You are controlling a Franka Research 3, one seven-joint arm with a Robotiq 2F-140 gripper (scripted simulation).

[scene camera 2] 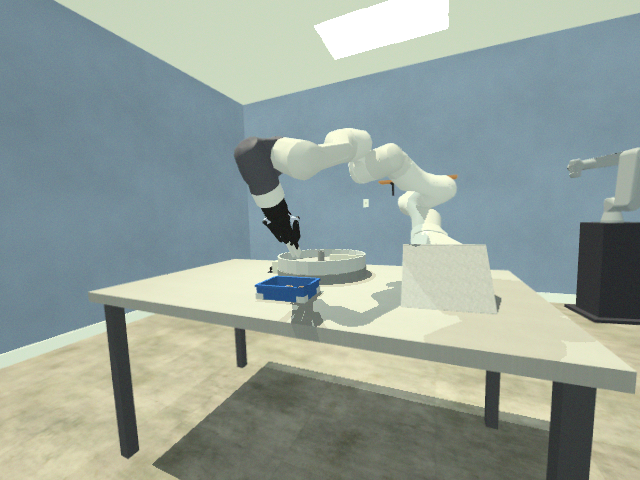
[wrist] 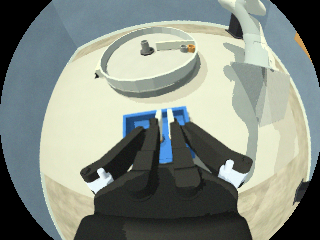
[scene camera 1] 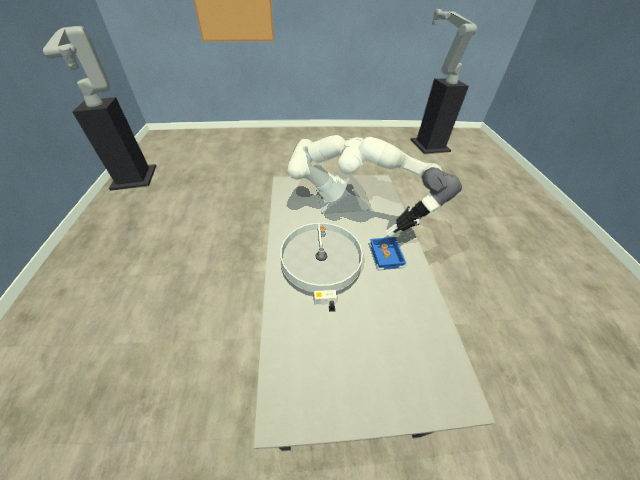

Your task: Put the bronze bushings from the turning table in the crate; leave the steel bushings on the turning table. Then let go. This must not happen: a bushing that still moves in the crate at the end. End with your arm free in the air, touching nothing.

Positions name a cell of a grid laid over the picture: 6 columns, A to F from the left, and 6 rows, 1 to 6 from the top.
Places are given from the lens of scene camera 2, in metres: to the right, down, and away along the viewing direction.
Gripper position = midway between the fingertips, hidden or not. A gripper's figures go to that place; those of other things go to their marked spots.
my gripper (scene camera 2: C4): -0.08, 0.05, 0.95
crate (scene camera 2: C4): -0.14, 0.16, 0.89
